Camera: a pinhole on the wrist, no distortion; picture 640 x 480 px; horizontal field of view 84.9 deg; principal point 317.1 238.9 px. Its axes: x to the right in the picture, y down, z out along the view. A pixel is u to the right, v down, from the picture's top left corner.
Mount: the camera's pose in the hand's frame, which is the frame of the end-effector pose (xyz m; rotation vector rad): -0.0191 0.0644 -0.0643 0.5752 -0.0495 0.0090
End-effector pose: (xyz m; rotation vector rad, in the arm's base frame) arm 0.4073 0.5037 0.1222 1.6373 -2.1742 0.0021
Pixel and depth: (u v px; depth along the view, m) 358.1 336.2 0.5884
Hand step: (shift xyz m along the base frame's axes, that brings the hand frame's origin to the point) -0.0645 -0.1834 -0.4983
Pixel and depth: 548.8 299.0 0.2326
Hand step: -0.0522 -0.1620 -0.1129
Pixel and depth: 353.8 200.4 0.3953
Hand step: 0.0914 -0.1234 -0.2679
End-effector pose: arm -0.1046 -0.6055 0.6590 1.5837 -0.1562 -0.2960
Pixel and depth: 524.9 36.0 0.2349
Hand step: 0.0744 -0.0877 -0.1888
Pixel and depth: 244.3 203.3 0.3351
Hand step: -0.1657 -0.1520 -0.1386
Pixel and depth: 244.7 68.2 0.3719
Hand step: -0.1689 -0.0974 -0.2805
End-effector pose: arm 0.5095 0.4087 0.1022 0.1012 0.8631 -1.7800
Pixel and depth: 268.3 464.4 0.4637
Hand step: 0.2601 -0.2079 0.3731
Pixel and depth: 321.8 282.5 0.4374
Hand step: 0.0154 -0.1536 0.3224
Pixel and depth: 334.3 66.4 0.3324
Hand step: -0.1696 -0.0301 0.2257
